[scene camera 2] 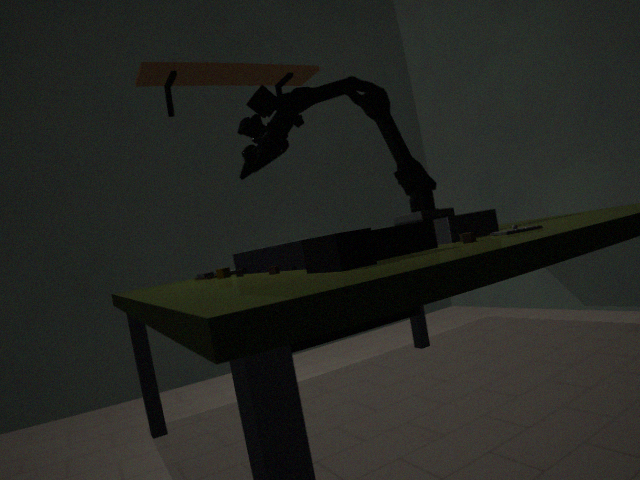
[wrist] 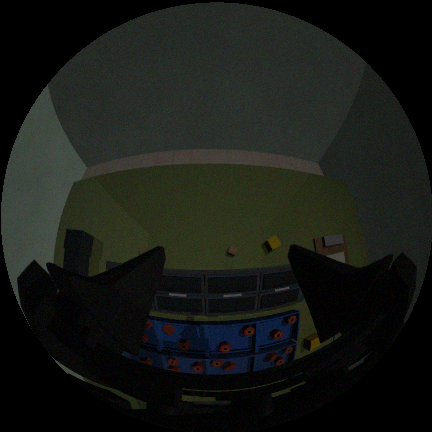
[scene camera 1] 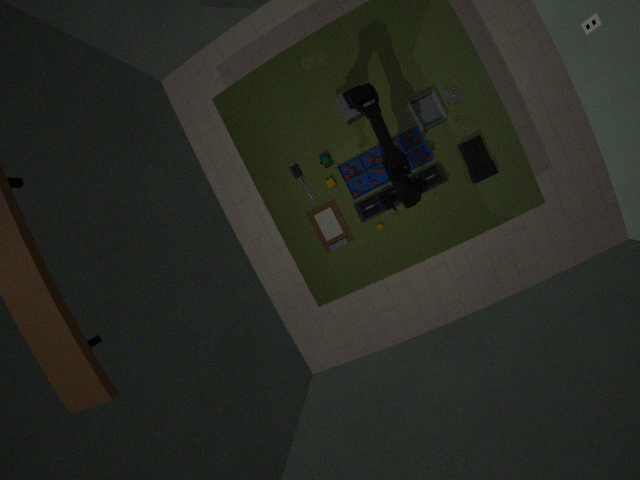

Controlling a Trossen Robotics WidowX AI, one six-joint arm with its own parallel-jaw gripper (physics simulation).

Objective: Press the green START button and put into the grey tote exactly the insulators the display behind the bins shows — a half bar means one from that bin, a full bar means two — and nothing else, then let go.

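Where they show: gripper, fingertip midpoint: (scene camera 2: 246,175) (wrist: 229,253); arm's base at its link origin: (scene camera 2: 424,212).
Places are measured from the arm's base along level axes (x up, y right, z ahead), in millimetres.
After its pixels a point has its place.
Observation:
My gripper (scene camera 2: 244,153) (wrist: 229,253) @(x 160, y -66, z 524 mm) is open and empty, high above the table around the display. The dark display (scene camera 1: 361,217) @(x -31, y 131, z 534 mm) (wrist: 205,292) @(x -38, y -80, z 477 mm) stands behind the bins; short pale bars show along its middle, and I cannot tell half from full. Blue bins (scene camera 1: 368,183) (wrist: 215,332) in two rows hold orange-red insulators, one of them (scene camera 1: 371,159) (wrist: 249,331) in plain sight; the arm and fingers hide some bins. The grey tote (scene camera 1: 428,109) @(x -78, y -333, z 126 mm) is at the right in scene camera 1, with no insulator visible inside. The green START button (scene camera 1: 325,159) @(x -43, y 218, z 209 mm) is left of the bins, its pressed state unclear.
A black box (scene camera 1: 478,158) @(x -31, y -481, z 422 mm) (wrist: 78,250) @(x -28, y -440, z 470 mm) stands beyond the bins' right end. A brown-framed board (scene camera 1: 312,219) @(x -77, y 378, z 475 mm), a thin tool (scene camera 1: 295,171) @(x -64, y 384, z 214 mm) and a yellow cube (scene camera 1: 330,182) @(x -45, y 228, z 324 mm) are at the left. Another yellow cube (scene camera 1: 379,226) @(x -58, y 59, z 605 mm) (wrist: 273,243) @(x -57, y 57, z 602 mm) lies behind the display. A shelf (scene camera 2: 222,74) is on the wall.

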